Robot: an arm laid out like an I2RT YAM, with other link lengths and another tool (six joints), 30 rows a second.
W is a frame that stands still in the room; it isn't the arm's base.
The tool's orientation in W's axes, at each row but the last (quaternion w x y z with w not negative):
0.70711, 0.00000, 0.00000, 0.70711
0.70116, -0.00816, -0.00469, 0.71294
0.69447, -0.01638, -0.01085, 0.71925
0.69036, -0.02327, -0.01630, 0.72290
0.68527, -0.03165, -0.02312, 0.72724
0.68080, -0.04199, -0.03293, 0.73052
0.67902, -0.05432, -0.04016, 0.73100
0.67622, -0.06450, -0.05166, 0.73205
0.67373, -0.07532, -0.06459, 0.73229
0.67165, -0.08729, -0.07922, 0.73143
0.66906, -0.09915, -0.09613, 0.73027
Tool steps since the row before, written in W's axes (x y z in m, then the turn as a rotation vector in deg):
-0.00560, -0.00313, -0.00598, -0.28, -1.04, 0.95
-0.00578, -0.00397, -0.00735, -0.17, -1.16, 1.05
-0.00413, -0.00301, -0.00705, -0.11, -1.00, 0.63
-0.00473, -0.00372, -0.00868, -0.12, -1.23, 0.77
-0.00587, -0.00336, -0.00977, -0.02, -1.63, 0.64
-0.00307, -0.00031, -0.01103, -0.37, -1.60, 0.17
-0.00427, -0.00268, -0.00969, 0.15, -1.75, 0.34
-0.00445, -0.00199, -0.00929, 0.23, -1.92, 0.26
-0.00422, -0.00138, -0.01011, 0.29, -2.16, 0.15
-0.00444, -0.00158, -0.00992, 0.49, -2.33, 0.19
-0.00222, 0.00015, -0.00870, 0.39, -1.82, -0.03
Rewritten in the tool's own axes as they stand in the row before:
-0.00313, 0.00560, -0.00598, -1.04, 0.28, 0.95
-0.00384, 0.00598, -0.00726, -1.16, 0.17, 1.05
-0.00280, 0.00450, -0.00691, -1.00, 0.12, 0.63
-0.00340, 0.00537, -0.00843, -1.23, 0.13, 0.76
-0.00287, 0.00680, -0.00932, -1.64, 0.07, 0.62
0.00009, 0.00423, -0.01064, -1.57, 0.46, 0.19
-0.00212, 0.00570, -0.00907, -1.76, -0.06, 0.29
-0.00141, 0.00605, -0.00846, -1.94, -0.11, 0.20
-0.00080, 0.00622, -0.00909, -2.18, -0.13, 0.07
-0.00100, 0.00675, -0.00861, -2.37, -0.32, 0.07
0.00048, 0.00449, -0.00776, -1.85, -0.21, -0.12

